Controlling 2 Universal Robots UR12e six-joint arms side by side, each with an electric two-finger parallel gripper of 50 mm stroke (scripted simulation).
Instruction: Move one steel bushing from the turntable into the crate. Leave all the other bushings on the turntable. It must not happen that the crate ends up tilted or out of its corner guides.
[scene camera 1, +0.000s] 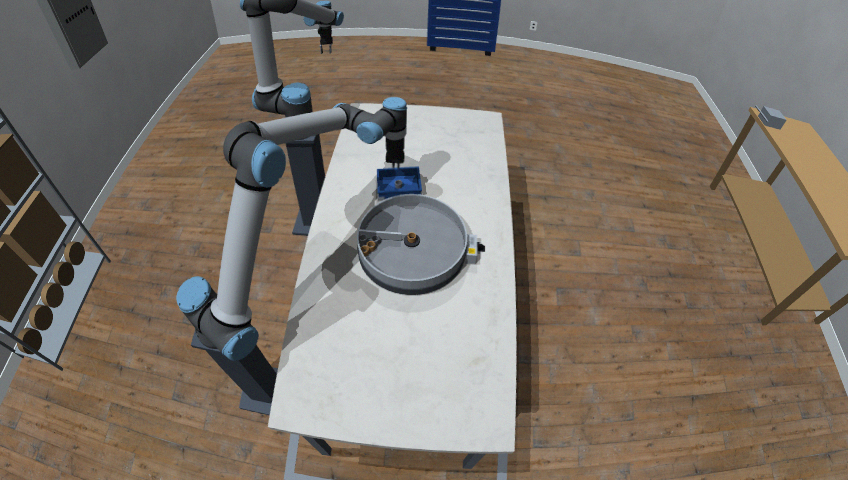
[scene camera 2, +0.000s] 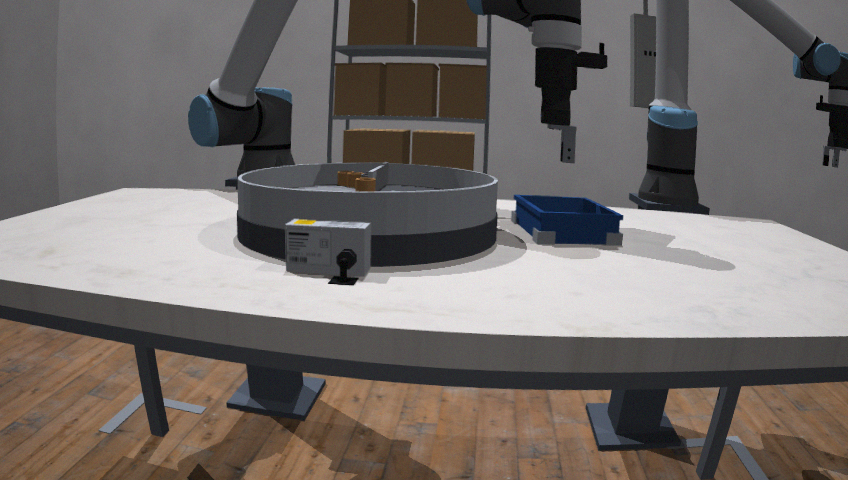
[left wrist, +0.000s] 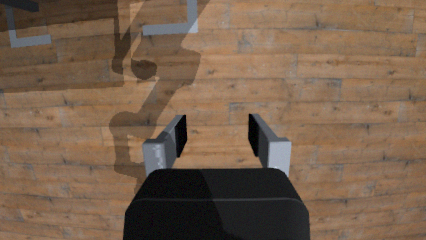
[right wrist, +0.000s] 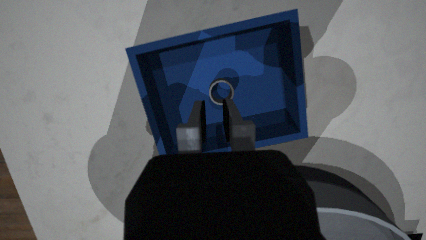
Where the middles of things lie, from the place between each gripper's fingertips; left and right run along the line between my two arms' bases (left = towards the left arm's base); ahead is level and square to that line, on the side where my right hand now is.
Labels:
The blue crate (scene camera 2: 590, 226) lies 12 cm below my right hand (scene camera 2: 567, 162) and 1 cm ahead of it.
I see my left gripper 640 mm short of the blue crate, 970 mm to the left of it and 150 mm above it.

